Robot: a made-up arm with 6 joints.
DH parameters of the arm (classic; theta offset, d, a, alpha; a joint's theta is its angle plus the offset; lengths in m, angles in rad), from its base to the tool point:
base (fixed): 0 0.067 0 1.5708
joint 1: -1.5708 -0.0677 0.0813 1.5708
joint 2: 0 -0.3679 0.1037 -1.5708
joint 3: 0 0.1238 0.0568 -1.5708
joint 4: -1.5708 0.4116 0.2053 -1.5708
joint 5: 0 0.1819 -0.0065 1.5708
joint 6: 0 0.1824 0.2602 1.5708
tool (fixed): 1.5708 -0.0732 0 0
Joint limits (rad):
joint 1: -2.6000..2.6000
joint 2: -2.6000..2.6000
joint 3: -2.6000..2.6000
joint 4: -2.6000..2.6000
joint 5: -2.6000..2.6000
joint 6: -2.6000..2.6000
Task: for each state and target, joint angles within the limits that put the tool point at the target. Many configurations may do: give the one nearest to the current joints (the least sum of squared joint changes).
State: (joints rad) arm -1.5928 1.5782 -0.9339 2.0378 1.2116 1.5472
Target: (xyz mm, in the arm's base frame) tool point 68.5 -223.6 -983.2
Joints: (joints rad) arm -1.0068 1.4688 -0.5206 2.4481 1.0479 1.6828
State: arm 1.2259 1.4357 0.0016 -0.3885 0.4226 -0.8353
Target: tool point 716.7 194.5 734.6
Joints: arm 0.3597 1.5998 0.0050 -0.6572 0.2684 -1.0695
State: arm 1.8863 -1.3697 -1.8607 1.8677 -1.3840 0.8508
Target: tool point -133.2 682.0 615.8
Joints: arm 1.7441 -1.3309 -1.5065 2.1485 -1.5578 1.0378
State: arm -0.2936 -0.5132 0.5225 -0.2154 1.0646 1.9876
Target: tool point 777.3 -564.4 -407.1
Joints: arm -0.5519 -0.5254 1.0784 -0.5290 0.9682 2.1775
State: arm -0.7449 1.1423 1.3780 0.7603 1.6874 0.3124
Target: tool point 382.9 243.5 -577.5
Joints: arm -0.9651 1.1880 1.9170 1.1039 1.9943 0.2740
